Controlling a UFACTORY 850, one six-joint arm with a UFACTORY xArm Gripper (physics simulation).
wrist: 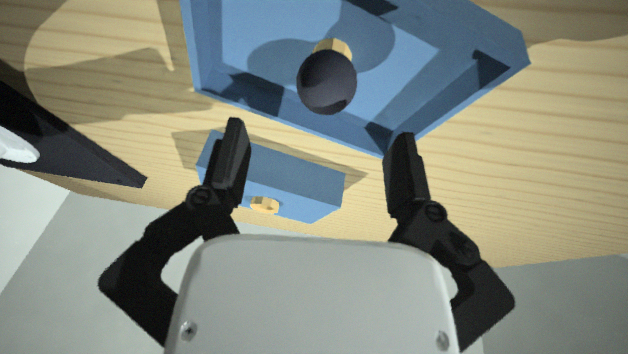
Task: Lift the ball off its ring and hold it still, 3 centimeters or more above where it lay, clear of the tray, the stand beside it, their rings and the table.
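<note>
A dark grey ball (326, 82) sits at a tan ring (334, 47) inside the blue tray (295, 123), at the top middle of the wrist view. The ball covers part of its ring. A blue block-like stand (295, 172) with a tan ring (265, 204) on top is beside the tray, lower in the view, partly behind the left finger. My gripper (320, 139) is open with nothing between its fingers. In the view the fingertips lie below the ball, one on each side of it, apart from it.
The wooden table (550, 165) lies under the tray and stand, and its edge runs across the lower part of the view. A dark plate (85, 150) with a white part (17, 146) is at the left. Shadows fall on the tray floor and table.
</note>
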